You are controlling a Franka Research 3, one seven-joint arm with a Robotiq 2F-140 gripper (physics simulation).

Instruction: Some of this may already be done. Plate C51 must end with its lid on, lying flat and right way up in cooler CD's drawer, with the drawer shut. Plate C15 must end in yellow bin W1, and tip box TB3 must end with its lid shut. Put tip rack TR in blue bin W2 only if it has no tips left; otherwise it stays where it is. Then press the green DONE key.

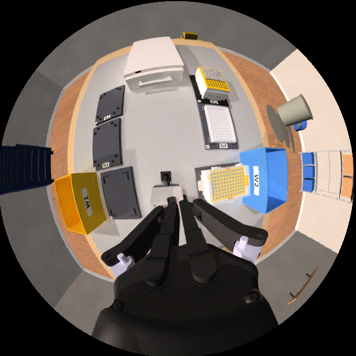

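My gripper (178, 192) is shut and empty, its fingertips over a light grey device (159, 193) with a black square-topped part. The white cooler (155, 55) stands at the back, its drawer front (155, 80) looking shut. A white plate (219, 123) lies on nest N4. A white box with a yellow perforated top (214, 82) stands on N2; part of its top looks grey and filled, part shows dark holes. A white box with a yellow dotted grid (226, 183) stands at the right beside blue bin W2 (265, 180). Yellow bin W1 (86, 202) is at the left. Labels C51, C15, TB3, TR and the green key are not readable or visible.
Dark nests N1 (110, 103), N3 (107, 143) and another dark nest (121, 192) line the left side. A small yellow object (190, 36) is beyond the back edge. A grey-green cylinder (295, 110) and a shelf unit stand off the right side.
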